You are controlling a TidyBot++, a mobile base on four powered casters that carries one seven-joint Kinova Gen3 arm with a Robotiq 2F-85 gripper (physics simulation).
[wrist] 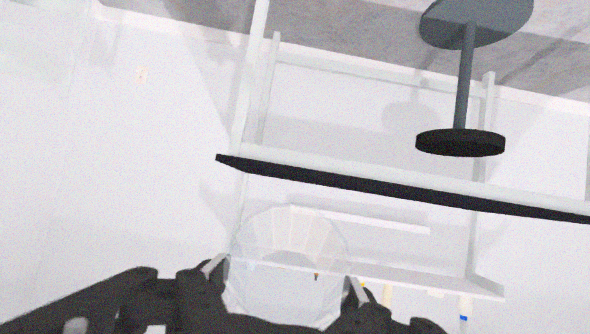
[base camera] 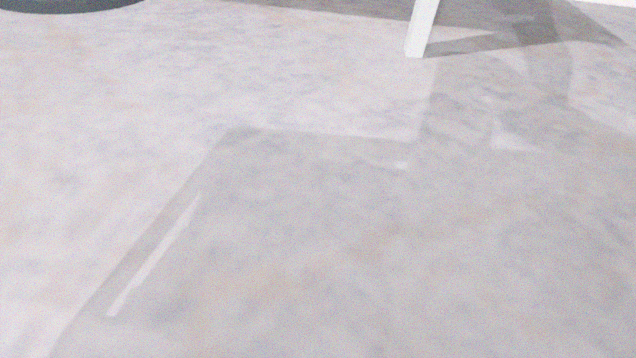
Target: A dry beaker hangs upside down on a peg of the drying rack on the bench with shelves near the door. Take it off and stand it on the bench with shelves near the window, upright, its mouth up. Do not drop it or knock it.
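Frame: origin at the arm's base, x ahead, y left, z up, level; centimetres.
Seen in the pictures: gripper, between the fingertips: (wrist: pixel 285 280).
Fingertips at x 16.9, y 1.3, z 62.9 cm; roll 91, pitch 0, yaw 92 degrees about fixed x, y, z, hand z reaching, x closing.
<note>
Offsets run from my fingertips to a thing's middle. "spot": to the spot under its first point. Level surfaces: height alone.
My gripper (wrist: pixel 285 280) is shut on a clear beaker @(dy +0.1, dx +2.3, dz +0.6 cm) (wrist: pixel 285 297), low in the wrist view, with a finger pad at each side of it. The beaker is see-through, and I cannot tell surely which way its mouth faces. The wrist view shows the room upside down, floor at the top. A bench with a dark top @(dz -11.1 cm) (wrist: pixel 400 191) and white legs crosses behind the beaker, and a white shelf @(dz +32.7 cm) (wrist: pixel 425 281) shows on its wall side. I cannot tell from these frames whether it is the window bench. The drying rack does not show.
A stool with a round black seat @(dy +71.8, dx +104.7, dz -39.0 cm) (wrist: pixel 460 143) and grey foot stands at the bench's front; a dark round base @(spot: dy +62.7, dx +83.7, dz -100.4 cm) (base camera: pixel 65 5) shows in the base view. A white leg @(spot: dy -24.1, dx +76.8, dz -95.9 cm) (base camera: pixel 421 30) stands ahead. A pale container with a blue band @(spot: dy +107.1, dx +138.9, dz +44.1 cm) (wrist: pixel 465 306) shows by the shelf.
</note>
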